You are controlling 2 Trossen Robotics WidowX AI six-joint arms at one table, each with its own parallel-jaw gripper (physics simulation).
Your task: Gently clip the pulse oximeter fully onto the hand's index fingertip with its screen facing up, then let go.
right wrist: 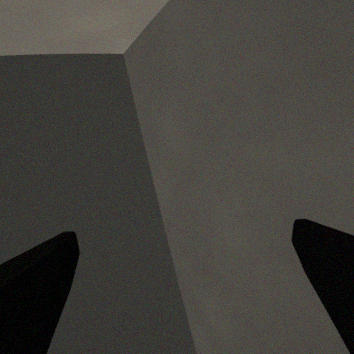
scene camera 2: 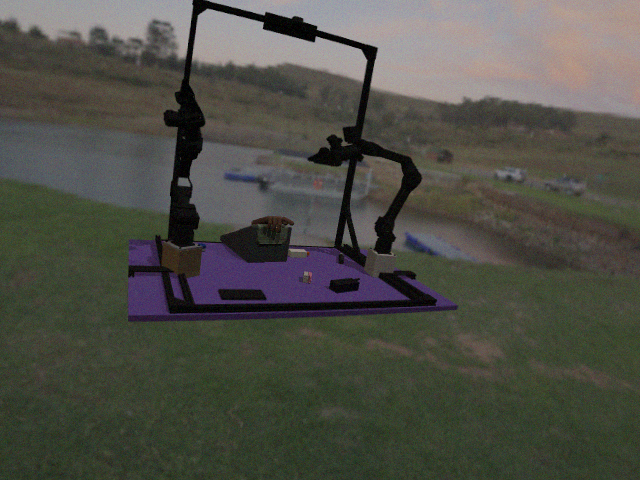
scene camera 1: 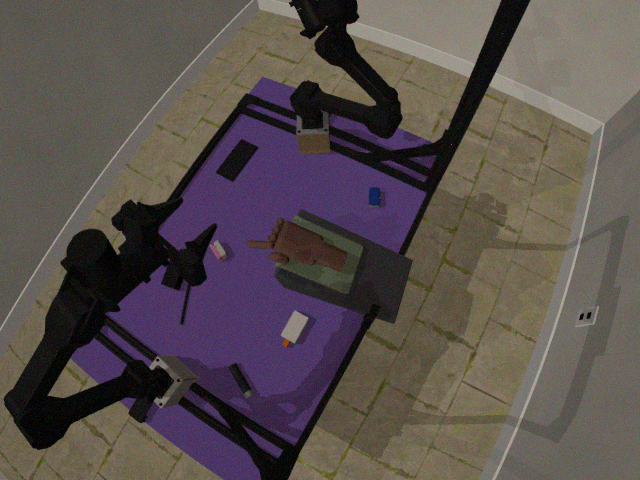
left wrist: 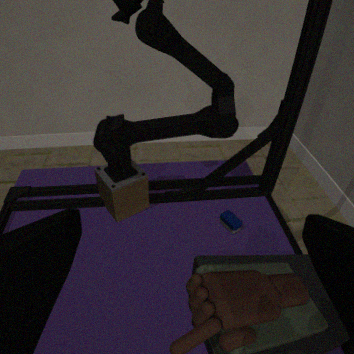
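Where they show: left gripper, fingertip midpoint: (scene camera 2: 310, 160) (scene camera 1: 198, 211) (left wrist: 194, 223); right gripper, fingertip midpoint: (right wrist: 186, 236) (scene camera 2: 187, 86); left arm's base, link origin: (scene camera 2: 382, 251) (scene camera 1: 159, 382); right arm's base, link origin: (scene camera 2: 182, 243) (scene camera 1: 312, 120) (left wrist: 120, 171).
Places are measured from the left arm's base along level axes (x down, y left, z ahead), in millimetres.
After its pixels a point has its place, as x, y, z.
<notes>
A brown hand (scene camera 1: 302, 242) {-82, -104, 514} (scene camera 2: 273, 223) {-77, -22, 508} (left wrist: 240, 300) {-91, -87, 494} rests on a padded wedge, its index finger (scene camera 1: 257, 244) (left wrist: 192, 339) stretched out past the pad with nothing on it. A small blue block with a pale underside (scene camera 1: 374, 196) {73, -149, 785} (left wrist: 231, 221) {73, -146, 776} and a small white-and-pink piece (scene camera 1: 218, 250) {74, 134, 379} (scene camera 2: 307, 277) {81, 164, 388} lie apart on the table; I cannot tell for certain which is the oximeter. My left gripper (scene camera 1: 197, 212) {-353, 0, 401} (scene camera 2: 312, 158) {-353, 0, 401} (left wrist: 194, 223) {-353, 0, 401} is open and empty, high above the table, left of the hand in scene camera 1. My right gripper (right wrist: 186, 236) {-543, 201, 902} is open and empty, facing the walls.
The dark wedge (scene camera 1: 385, 281) {57, -318, 582} (scene camera 2: 248, 250) {53, -44, 593} stands at the table's edge. A white box with an orange end (scene camera 1: 295, 327) {77, -189, 339}, a dark cylinder (scene camera 1: 240, 380) {80, -155, 130} and a flat black slab (scene camera 1: 237, 160) {97, 306, 654} (scene camera 2: 241, 294) {97, 322, 661} lie on the purple table. A black box (scene camera 2: 344, 285) {76, 243, 263} also stands there. Black frame posts (scene camera 1: 478, 82) {-383, -272, 907} rise beside it.
</notes>
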